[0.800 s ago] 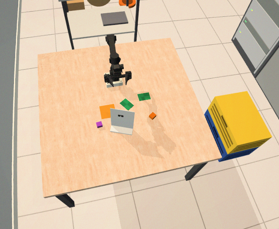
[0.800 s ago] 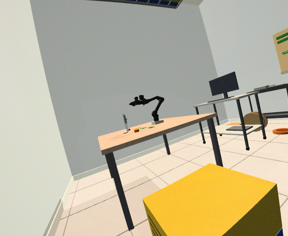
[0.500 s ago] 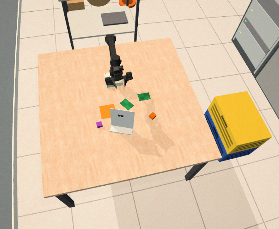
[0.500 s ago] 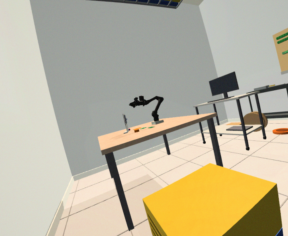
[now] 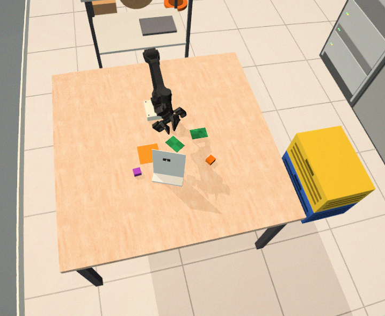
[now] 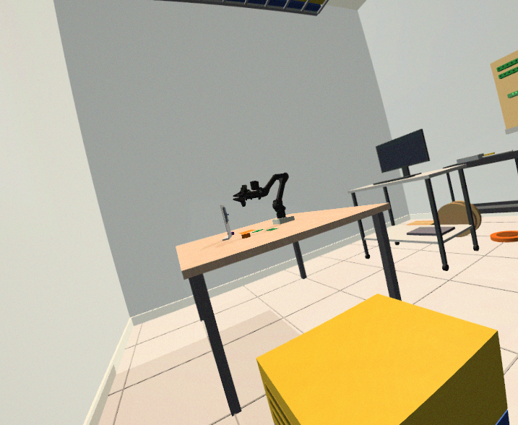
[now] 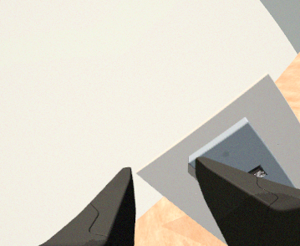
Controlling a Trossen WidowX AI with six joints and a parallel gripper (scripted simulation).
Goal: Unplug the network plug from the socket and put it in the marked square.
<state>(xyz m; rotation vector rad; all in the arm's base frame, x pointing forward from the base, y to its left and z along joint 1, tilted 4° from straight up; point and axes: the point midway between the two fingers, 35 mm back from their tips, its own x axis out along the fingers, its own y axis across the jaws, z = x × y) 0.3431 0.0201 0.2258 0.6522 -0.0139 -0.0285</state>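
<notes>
My gripper tip is 110 mm above the network plug, 80 mm short of it and 20 mm to the left of it. Also, from my gripper tip: orange square (290 mm below, 120 mm to the right, 70 mm behind); grey upright panel (180 mm below, 90 mm ahead, 30 mm to the right).
</notes>
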